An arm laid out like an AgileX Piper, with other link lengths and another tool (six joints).
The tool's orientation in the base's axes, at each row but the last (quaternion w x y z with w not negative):
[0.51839, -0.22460, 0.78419, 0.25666]
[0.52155, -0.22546, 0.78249, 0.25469]
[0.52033, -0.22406, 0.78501, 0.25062]
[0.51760, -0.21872, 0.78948, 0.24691]
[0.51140, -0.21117, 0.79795, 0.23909]
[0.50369, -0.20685, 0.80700, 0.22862]
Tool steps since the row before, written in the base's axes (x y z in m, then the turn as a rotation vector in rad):
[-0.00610, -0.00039, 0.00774, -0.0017, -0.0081, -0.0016]
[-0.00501, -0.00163, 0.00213, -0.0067, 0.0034, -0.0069]
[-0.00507, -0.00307, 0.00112, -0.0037, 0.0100, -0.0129]
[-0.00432, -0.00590, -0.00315, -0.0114, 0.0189, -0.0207]
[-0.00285, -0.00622, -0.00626, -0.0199, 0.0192, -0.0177]
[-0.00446, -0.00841, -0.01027, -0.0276, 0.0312, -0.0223]
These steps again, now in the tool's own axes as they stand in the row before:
[-0.00495, 0.00479, -0.00706, 0.0028, -0.0054, -0.0058]
[-0.00007, 0.00219, -0.00524, 0.0085, 0.0056, -0.0003]
[0.00105, 0.00091, -0.00587, 0.0124, 0.0079, 0.0080]
[0.00504, -0.00253, -0.00562, 0.0217, 0.0183, 0.0106]
[0.00742, -0.00433, -0.00348, 0.0222, 0.0239, 0.0037]
[0.01201, -0.00594, -0.00407, 0.0282, 0.0373, 0.0068]

